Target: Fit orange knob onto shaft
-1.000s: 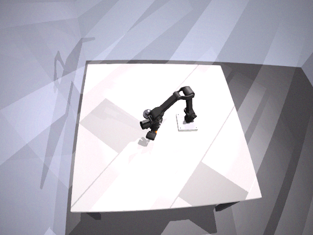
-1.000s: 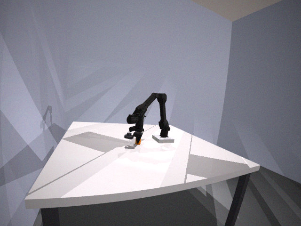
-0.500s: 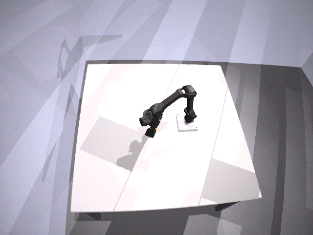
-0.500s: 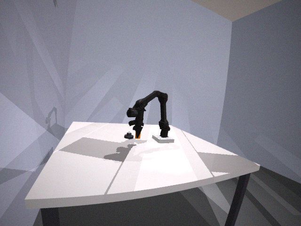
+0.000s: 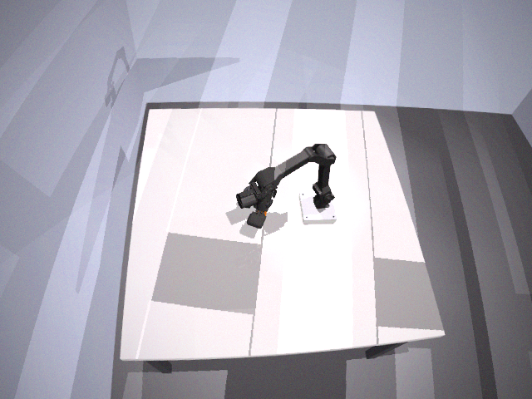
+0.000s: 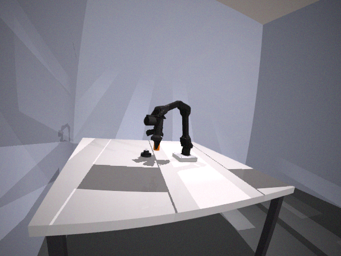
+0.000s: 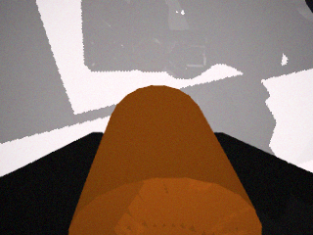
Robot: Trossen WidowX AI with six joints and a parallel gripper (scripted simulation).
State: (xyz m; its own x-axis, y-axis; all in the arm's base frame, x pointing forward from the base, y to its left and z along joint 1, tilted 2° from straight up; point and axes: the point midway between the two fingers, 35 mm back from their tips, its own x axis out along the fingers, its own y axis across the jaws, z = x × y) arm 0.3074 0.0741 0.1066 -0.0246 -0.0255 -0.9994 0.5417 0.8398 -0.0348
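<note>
My gripper tip is now 180 mm to the left of the pedestal, 80 mm above it and 10 mm past it. Also, from my gripper tip: orange knob (30 mm above).
</note>
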